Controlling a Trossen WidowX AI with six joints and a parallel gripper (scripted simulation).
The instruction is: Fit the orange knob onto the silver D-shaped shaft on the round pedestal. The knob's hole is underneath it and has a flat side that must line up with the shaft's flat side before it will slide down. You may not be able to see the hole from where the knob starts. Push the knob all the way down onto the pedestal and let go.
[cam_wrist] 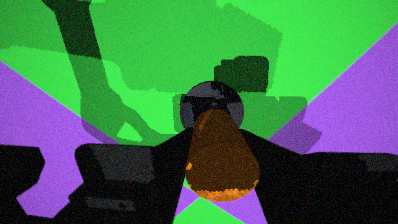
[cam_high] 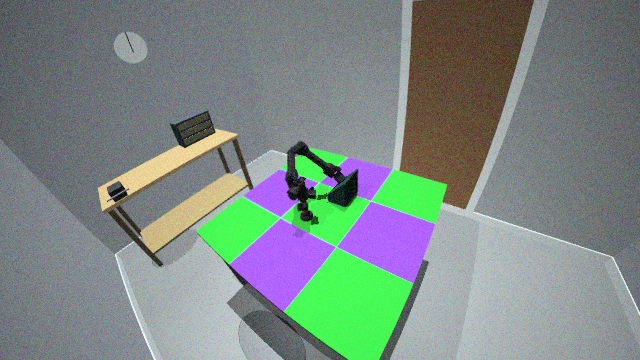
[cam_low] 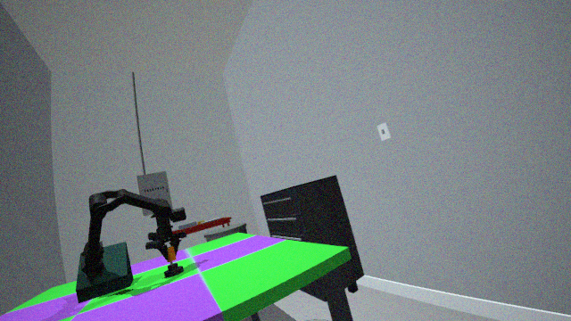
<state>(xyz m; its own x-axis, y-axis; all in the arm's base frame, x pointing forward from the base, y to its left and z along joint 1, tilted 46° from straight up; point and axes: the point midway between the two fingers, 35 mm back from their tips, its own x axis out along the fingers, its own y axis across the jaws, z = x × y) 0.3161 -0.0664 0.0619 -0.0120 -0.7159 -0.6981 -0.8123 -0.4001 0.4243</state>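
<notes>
The orange knob lies 3 cm above my gripper tip. From my gripper tip the other things lie so: pedestal (4 cm below).
</notes>
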